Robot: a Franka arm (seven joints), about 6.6 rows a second.
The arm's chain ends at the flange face. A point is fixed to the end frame.
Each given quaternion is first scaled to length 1.
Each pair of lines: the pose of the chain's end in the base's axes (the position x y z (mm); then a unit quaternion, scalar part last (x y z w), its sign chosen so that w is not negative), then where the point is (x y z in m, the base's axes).
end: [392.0, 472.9, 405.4, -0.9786, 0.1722, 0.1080, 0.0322]
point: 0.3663 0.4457 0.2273
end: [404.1, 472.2, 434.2, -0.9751, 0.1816, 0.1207, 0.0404]
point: 0.3737 0.4489 0.2563
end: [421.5, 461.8, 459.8, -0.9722, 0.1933, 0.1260, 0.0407]
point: 0.3884 0.4392 0.2823
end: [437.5, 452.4, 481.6, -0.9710, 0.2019, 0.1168, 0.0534]
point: 0.4079 0.4339 0.3030
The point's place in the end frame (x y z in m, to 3 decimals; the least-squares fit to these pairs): 0.025 0.039 0.176
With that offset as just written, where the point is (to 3 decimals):
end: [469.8, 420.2, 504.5, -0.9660, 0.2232, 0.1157, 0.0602]
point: 0.440 0.404 0.326
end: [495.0, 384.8, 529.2, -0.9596, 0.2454, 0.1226, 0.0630]
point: 0.461 0.371 0.351
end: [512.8, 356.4, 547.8, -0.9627, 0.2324, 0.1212, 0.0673]
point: 0.481 0.344 0.369
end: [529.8, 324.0, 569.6, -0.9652, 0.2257, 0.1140, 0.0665]
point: 0.501 0.310 0.390
